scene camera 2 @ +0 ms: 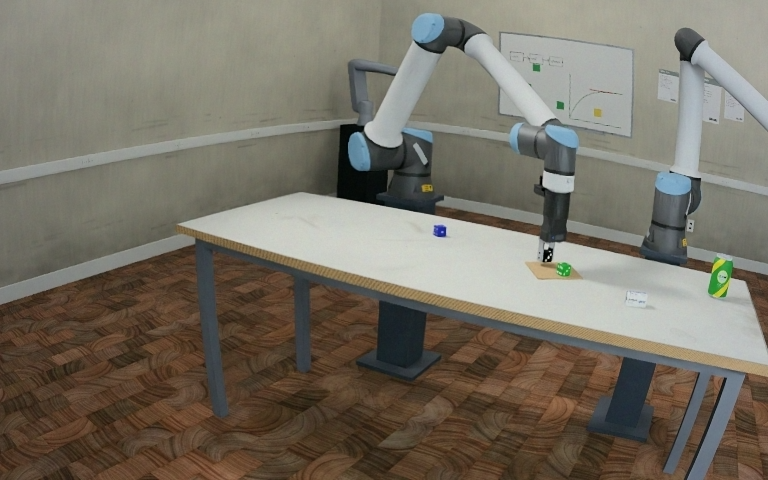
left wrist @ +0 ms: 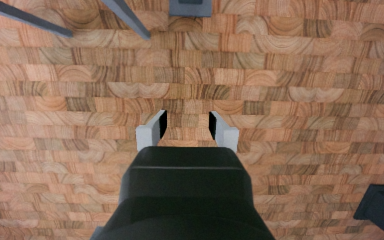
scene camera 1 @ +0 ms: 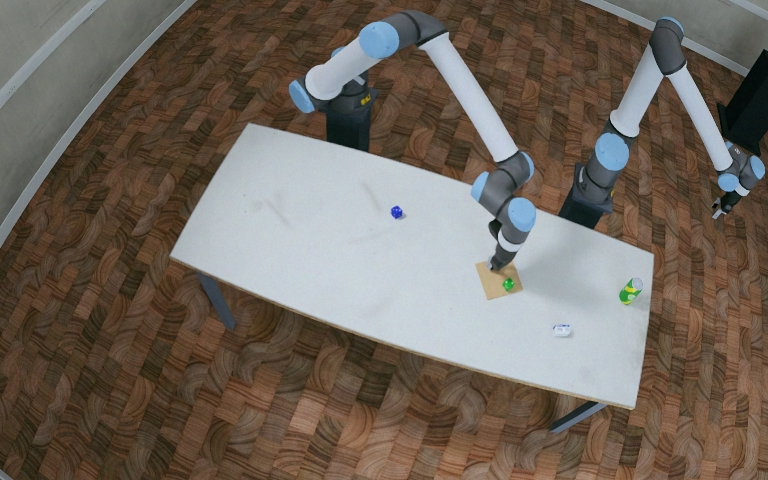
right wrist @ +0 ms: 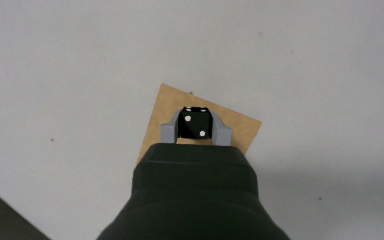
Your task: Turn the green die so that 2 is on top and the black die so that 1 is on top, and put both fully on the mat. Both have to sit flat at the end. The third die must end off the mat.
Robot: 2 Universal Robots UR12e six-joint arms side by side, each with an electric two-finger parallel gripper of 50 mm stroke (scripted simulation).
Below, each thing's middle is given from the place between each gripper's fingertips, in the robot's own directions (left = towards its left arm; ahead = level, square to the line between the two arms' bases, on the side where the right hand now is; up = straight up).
Labels:
Right now the tan mat (scene camera 1: 492, 280) is 30 mm ahead of my right hand (scene camera 2: 544, 260), 40 mm to the left of it and 30 mm below it. The rest, counted from my right hand: black die (right wrist: 195, 121) (right at my right hand).
Now: left hand 920 mm to the left of the tan mat, 590 mm short of it and 180 mm above it. Round my left hand: black die 950 mm to the right, 560 mm ahead, 150 mm below.

